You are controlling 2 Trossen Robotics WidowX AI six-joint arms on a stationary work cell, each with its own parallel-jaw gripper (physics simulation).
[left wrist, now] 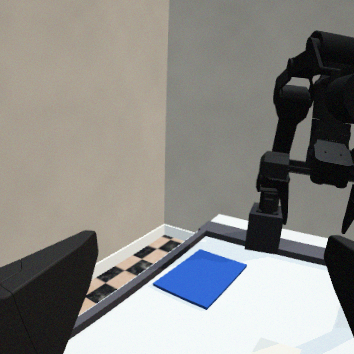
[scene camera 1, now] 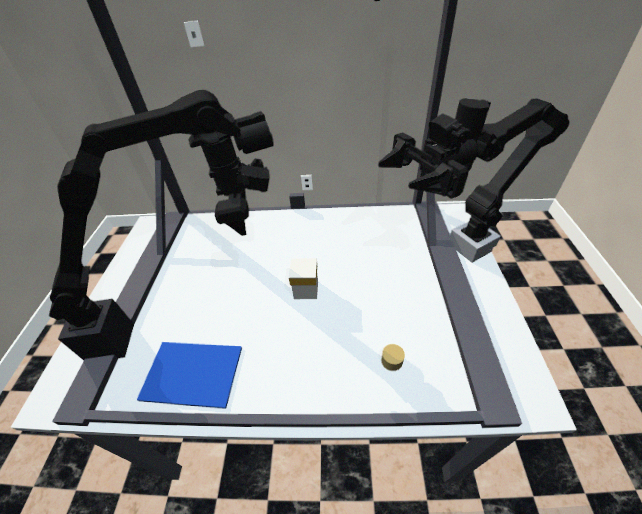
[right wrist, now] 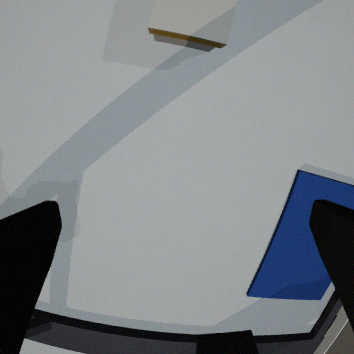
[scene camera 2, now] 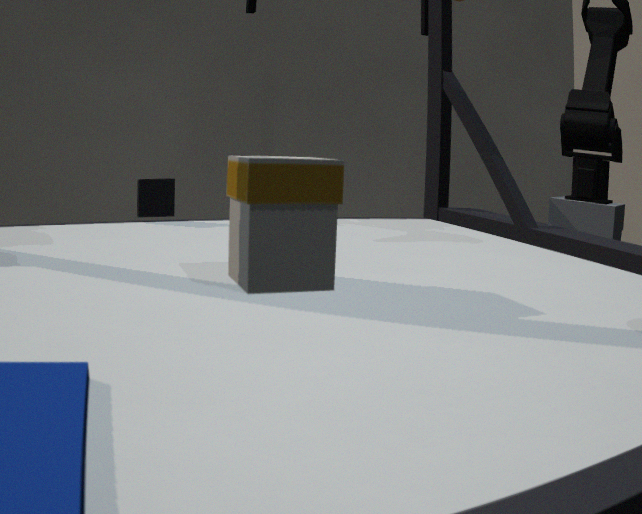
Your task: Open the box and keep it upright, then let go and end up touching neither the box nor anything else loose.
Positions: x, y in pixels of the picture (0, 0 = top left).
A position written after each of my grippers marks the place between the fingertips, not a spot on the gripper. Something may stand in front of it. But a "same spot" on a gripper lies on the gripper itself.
my left gripper: left wrist; scene camera 1; not seen in the right wrist view (out of frame); not seen in scene camera 2 (out of frame)
my right gripper: left wrist 313, 228; scene camera 1 244, 222; right wrist 188, 214; not seen in scene camera 2 (out of frame)
same spot on my left gripper: (left wrist: 50, 284) = (scene camera 1: 424, 175)
